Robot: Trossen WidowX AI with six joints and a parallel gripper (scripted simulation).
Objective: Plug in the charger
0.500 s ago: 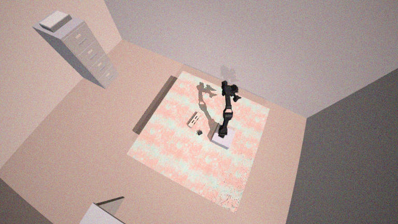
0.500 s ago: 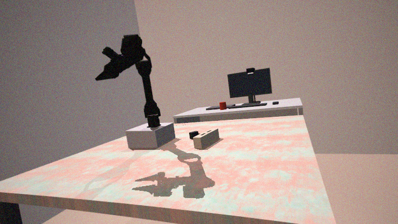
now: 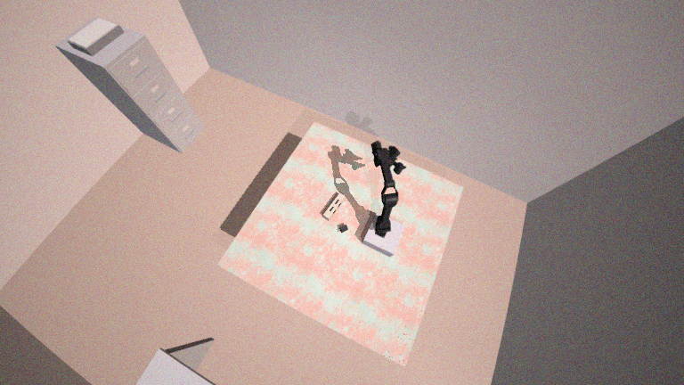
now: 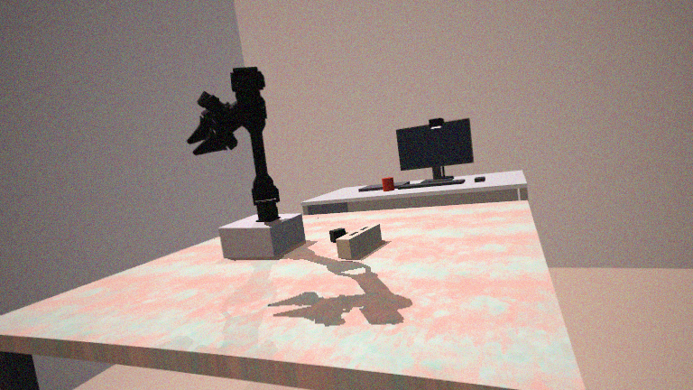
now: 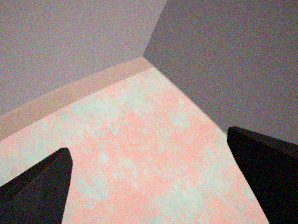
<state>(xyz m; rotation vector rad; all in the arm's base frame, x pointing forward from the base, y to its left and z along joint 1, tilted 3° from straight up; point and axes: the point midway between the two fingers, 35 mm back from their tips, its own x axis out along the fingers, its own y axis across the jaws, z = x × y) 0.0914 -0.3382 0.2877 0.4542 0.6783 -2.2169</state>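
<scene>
Now: the black two-prong charger 160 mm ahead of my gripper tip, 450 mm to the left of it and 340 mm below it.
</scene>
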